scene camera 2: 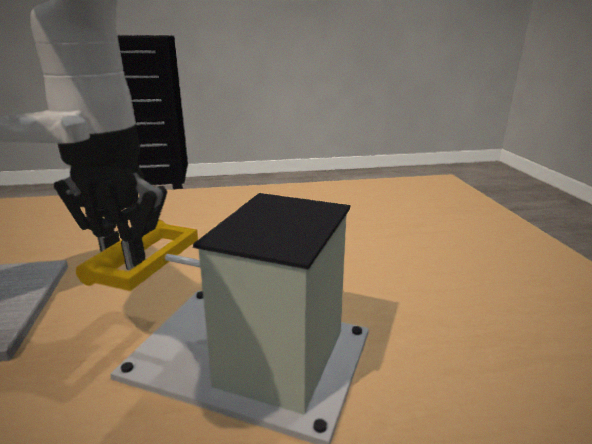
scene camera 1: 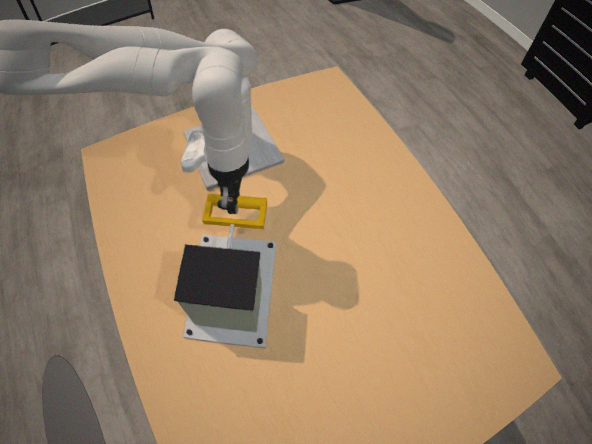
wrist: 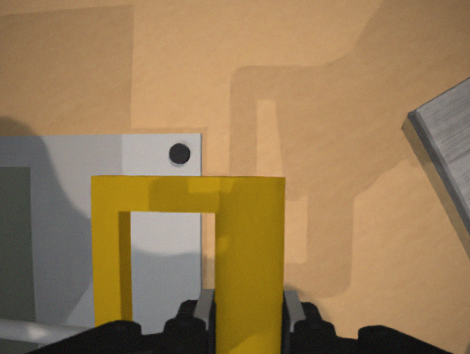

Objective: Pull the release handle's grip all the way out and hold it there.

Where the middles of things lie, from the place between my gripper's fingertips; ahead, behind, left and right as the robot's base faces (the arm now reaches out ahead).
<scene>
Right now my hand is 13 cm short of the light grey base plate (scene camera 2: 173, 361), 8 cm to the left of it and 8 cm above it.
</scene>
